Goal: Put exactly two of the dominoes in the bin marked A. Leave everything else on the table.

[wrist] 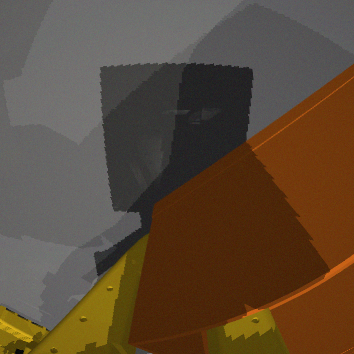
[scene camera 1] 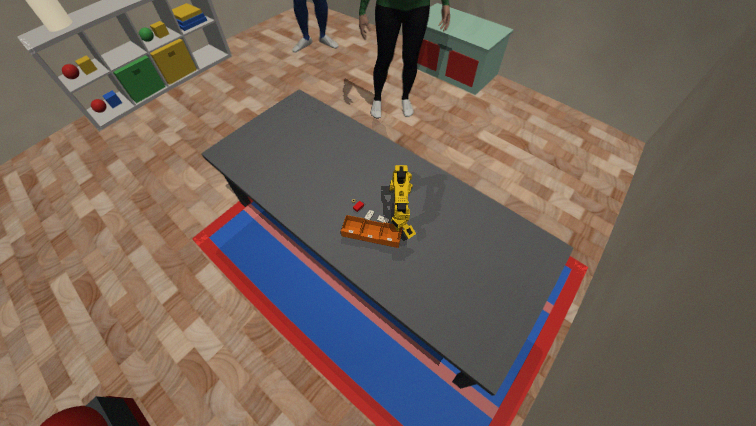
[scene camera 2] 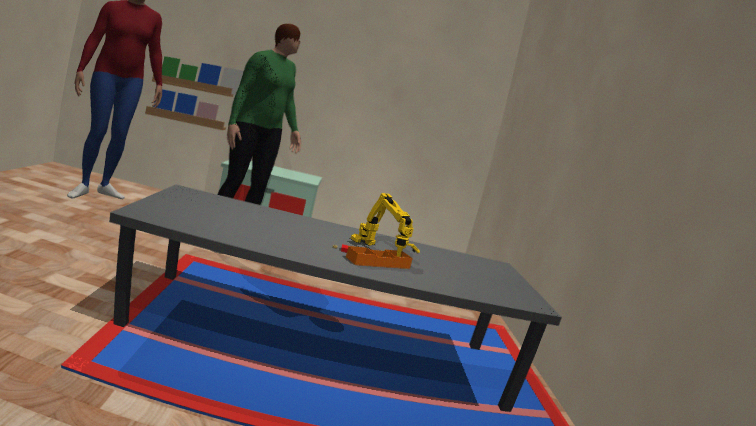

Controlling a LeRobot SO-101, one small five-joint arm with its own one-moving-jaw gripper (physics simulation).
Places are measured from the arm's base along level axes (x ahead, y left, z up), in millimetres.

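Pixels of known places: end effector, tool point: (wrist: 163, 246) (scene camera 1: 400, 229); arm's base, origin of the base link: (scene camera 2: 362, 242).
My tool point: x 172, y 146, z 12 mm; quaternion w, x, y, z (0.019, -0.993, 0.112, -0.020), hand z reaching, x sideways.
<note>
For each thing: its middle in the pictures, then the offset to it from my tool point. Level surfaces: height alone.
- orange three-part bin box, body centre: (wrist: 352, 319) (scene camera 2: 379, 257) (scene camera 1: 372, 231) dx +92, dy -86, dz +11 mm
- red block, body centre: (scene camera 2: 344, 248) (scene camera 1: 358, 206) dx +23, dy -225, dz -3 mm
- small yellowish ring, body centre: (scene camera 2: 335, 246) (scene camera 1: 353, 201) dx +14, dy -265, dz -8 mm
- grey table, its level: dz -12 mm
The orange three-part bin box (scene camera 1: 361, 220) (scene camera 2: 378, 258) (wrist: 320, 150) stands on the table. Its letters are too small to read. My gripper (scene camera 1: 397, 226) (scene camera 2: 400, 251) is low at the box's right end. In the wrist view one yellow jaw shows beside the end wall and another yellow piece shows past the rim; orange wall lies between them and covers the tips. Whether the jaws press on anything is hidden. Two white dominoes (scene camera 1: 369, 214) (scene camera 1: 381, 218) lie beside the box in scene camera 1. No domino shows in the wrist view.
A red block (scene camera 1: 358, 205) (scene camera 2: 344, 247) and a small yellowish ring (scene camera 1: 353, 200) (scene camera 2: 334, 246) lie beyond the dominoes on the grey table (scene camera 1: 285, 142) (scene camera 2: 211, 227). The box walls stand close around the jaws. Two people stand behind the table.
</note>
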